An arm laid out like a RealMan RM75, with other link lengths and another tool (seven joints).
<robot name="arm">
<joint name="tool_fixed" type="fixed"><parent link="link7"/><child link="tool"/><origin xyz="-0.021 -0.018 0.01" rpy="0 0.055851 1.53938"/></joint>
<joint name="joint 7" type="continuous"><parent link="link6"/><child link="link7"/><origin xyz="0 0 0.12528" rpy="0 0 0"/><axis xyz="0 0 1"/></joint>
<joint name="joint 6" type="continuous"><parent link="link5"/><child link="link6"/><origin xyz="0 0 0" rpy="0 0 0"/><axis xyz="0 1 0"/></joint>
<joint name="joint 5" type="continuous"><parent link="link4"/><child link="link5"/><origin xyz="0 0 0.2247" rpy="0 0 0"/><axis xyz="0 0 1"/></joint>
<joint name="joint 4" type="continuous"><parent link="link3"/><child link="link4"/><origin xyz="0 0 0" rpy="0 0 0"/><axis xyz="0 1 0"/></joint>
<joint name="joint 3" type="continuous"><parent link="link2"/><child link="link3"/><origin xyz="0 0 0.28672" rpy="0 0 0"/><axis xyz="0 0 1"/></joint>
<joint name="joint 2" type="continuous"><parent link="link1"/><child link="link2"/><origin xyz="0 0 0" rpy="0 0 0"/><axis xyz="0 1 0"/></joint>
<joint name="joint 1" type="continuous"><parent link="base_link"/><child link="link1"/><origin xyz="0 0 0.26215" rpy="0 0 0"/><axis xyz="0 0 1"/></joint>
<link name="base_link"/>
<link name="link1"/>
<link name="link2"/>
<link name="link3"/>
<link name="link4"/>
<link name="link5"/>
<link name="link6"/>
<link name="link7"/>
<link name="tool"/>
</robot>
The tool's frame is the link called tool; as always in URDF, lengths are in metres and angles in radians. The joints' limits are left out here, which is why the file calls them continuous.
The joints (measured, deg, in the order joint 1, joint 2, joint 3, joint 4, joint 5, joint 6, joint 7), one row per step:
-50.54, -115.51, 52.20, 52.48, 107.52, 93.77, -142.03
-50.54, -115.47, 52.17, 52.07, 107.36, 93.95, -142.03
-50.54, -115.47, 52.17, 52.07, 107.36, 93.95, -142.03
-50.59, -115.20, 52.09, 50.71, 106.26, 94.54, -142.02
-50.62, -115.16, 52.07, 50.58, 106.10, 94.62, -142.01
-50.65, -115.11, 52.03, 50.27, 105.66, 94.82, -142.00
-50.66, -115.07, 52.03, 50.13, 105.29, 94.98, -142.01
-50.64, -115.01, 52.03, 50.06, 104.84, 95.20, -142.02
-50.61, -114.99, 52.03, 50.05, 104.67, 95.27, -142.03
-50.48, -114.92, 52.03, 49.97, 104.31, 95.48, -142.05
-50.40, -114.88, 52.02, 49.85, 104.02, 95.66, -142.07
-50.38, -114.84, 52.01, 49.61, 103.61, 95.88, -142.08
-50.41, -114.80, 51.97, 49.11, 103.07, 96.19, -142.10
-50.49, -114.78, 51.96, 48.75, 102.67, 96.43, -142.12
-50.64, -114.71, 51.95, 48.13, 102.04, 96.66, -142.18
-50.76, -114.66, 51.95, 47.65, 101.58, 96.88, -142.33
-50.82, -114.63, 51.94, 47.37, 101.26, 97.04, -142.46
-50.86, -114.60, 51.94, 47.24, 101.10, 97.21, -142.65
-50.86, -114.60, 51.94, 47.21, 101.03, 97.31, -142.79
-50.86, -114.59, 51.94, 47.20, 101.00, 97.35, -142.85
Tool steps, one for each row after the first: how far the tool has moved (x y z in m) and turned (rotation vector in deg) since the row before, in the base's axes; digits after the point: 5 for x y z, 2 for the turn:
-0.00085, -0.00057, -0.00067, -0.40, -0.19, 0.20
0.00000, 0.00000, 0.00000, 0.00, 0.00, 0.00
-0.00142, -0.00146, -0.00087, -1.19, -1.11, 0.50
0.00014, -0.00008, 0.00009, -0.11, -0.16, 0.00
0.00027, -0.00046, -0.00008, -0.31, -0.46, 0.04
0.00045, -0.00036, 0.00015, -0.20, -0.35, -0.03
0.00054, -0.00047, 0.00054, -0.19, -0.41, -0.10
0.00009, -0.00019, 0.00023, -0.05, -0.15, -0.01
-0.00054, -0.00067, 0.00053, -0.18, -0.31, 0.05
-0.00036, -0.00059, 0.00020, -0.20, -0.28, 0.05
0.00005, -0.00063, -0.00002, -0.31, -0.41, 0.03
0.00003, -0.00088, -0.00051, -0.54, -0.59, 0.13
0.00051, -0.00059, -0.00046, -0.42, -0.43, 0.02
0.00076, -0.00047, -0.00056, -0.56, -0.67, 0.14
0.00058, -0.00052, -0.00049, -0.53, -0.49, 0.17
0.00037, -0.00041, -0.00020, -0.35, -0.34, 0.13
0.00025, -0.00041, 0.00003, -0.30, -0.16, 0.10
0.00008, -0.00032, -0.00001, -0.18, -0.07, 0.08
0.00002, -0.00010, 0.00008, -0.06, -0.02, 0.03

